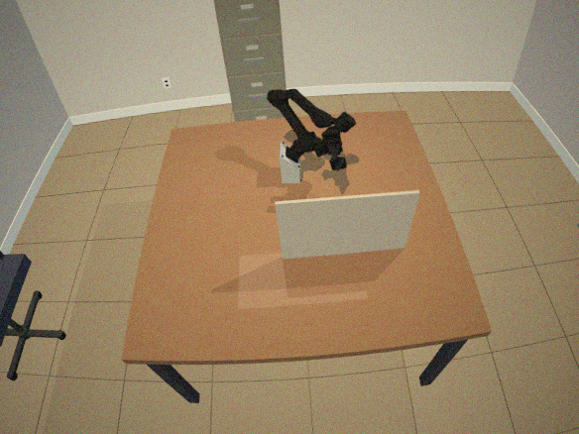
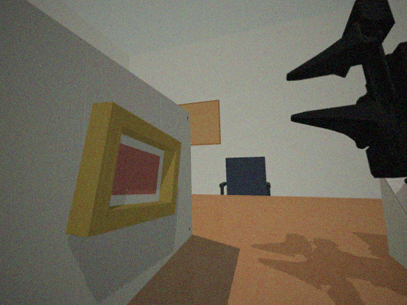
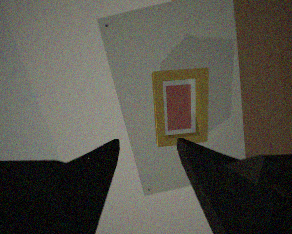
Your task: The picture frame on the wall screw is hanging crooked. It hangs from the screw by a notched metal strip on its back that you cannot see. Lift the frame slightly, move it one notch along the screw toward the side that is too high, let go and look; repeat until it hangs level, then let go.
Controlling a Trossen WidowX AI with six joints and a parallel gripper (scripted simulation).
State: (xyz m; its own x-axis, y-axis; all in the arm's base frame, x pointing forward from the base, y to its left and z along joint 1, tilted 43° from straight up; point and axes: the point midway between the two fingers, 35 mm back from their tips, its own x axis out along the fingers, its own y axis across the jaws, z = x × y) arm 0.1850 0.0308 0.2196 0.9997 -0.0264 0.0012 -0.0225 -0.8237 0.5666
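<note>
My gripper tip is 20 cm short of the picture frame, 2 cm to the right of it and 9 cm above it. From my gripper tip the other things lie so: grey wall panel (21 cm ahead, 2 cm to the left, 10 cm below).
</note>
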